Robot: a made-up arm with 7 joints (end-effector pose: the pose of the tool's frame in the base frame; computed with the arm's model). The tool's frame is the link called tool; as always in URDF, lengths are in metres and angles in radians.
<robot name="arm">
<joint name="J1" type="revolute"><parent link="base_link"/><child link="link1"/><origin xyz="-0.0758 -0.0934 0.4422" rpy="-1.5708 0 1.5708"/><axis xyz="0 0 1"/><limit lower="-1.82" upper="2.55"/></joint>
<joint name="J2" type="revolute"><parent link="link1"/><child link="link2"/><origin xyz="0.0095 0.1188 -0.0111" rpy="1.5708 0 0"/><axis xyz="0 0 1"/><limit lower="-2.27" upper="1.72"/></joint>
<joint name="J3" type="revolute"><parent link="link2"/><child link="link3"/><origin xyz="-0.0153 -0.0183 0.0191" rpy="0.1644 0.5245 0.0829"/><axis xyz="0 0 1"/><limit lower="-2.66" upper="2.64"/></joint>
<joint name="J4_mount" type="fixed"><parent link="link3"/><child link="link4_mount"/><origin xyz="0.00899 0.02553 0.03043" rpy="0 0 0"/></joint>
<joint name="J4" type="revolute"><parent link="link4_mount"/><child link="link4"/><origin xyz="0.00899 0.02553 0.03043" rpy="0 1.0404 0"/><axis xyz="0 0 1"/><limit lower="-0.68" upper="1.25"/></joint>
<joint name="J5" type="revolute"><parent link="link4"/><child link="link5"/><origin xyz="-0.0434 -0.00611 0.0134" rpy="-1.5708 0 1.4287"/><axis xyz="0 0 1"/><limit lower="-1.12" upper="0.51"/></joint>
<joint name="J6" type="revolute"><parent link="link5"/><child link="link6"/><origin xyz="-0.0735 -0.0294 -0.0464" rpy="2.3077 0.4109 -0.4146"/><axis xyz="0 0 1"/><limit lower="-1.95" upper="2.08"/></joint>
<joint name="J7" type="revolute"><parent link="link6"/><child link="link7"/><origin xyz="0.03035 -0.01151 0.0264" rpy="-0.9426 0.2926 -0.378"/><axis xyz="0 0 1"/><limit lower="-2.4" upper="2.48"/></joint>
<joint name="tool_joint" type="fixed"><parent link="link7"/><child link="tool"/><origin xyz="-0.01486 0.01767 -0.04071" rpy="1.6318 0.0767 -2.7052"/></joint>
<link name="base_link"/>
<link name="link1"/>
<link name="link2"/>
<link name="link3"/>
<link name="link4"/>
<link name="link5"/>
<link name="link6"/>
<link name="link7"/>
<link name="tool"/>
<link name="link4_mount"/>
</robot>
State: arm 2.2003 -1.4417 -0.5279 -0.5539 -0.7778 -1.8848 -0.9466
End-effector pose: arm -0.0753 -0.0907 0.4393 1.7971 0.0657 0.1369
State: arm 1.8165 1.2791 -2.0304 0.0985 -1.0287 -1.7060 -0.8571
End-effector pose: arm -0.0831 -0.1564 0.4615 2.3973 1.4560 -1.1832
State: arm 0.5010 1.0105 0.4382 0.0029 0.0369 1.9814 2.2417
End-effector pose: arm -0.1729 -0.0662 0.3621 -0.1668 -2.3532 0.7861
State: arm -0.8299 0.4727 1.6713 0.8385 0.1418 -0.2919 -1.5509
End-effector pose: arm -0.0867 -0.0707 0.3695 1.6976 -0.0661 1.9981
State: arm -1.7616 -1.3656 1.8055 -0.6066 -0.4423 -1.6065 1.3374
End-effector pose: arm 0.0395 -0.0782 0.4178 1.2143 0.3147 0.2585
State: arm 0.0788 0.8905 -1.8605 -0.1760 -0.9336 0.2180 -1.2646
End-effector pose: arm -0.0465 -0.0578 0.3805 -0.2898 -1.9320 -1.9725
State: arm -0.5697 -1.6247 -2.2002 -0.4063 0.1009 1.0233 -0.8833
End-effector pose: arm -0.0543 -0.1468 0.3999 1.9146 0.7351 1.6434
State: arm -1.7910 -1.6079 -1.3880 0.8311 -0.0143 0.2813 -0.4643
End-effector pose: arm -0.0523 0.0182 0.3903 0.1570 1.9697 -2.2927
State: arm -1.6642 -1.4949 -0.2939 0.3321 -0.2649 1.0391 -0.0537
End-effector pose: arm -0.0133 -0.0040 0.4141 -1.0912 -1.8994 1.7471
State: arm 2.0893 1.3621 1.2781 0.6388 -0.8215 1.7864 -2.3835
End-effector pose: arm -0.1249 -0.1547 0.4919 -1.9869 0.2219 2.0360
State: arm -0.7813 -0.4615 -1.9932 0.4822 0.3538 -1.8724 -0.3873
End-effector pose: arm -0.0022 -0.1278 0.3935 -1.1265 -0.2950 -0.3475
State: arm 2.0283 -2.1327 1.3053 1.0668 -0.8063 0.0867 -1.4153
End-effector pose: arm -0.0860 -0.1784 0.4264 -1.8723 -1.0322 -1.0703
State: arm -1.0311 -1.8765 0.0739 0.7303 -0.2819 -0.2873 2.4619
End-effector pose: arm -0.0483 0.0371 0.3618 -1.4379 -1.6179 -0.6465
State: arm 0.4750 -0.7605 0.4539 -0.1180 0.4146 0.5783 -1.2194
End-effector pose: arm -0.0274 -0.0553 0.3621 -0.1639 -0.8900 -0.2501
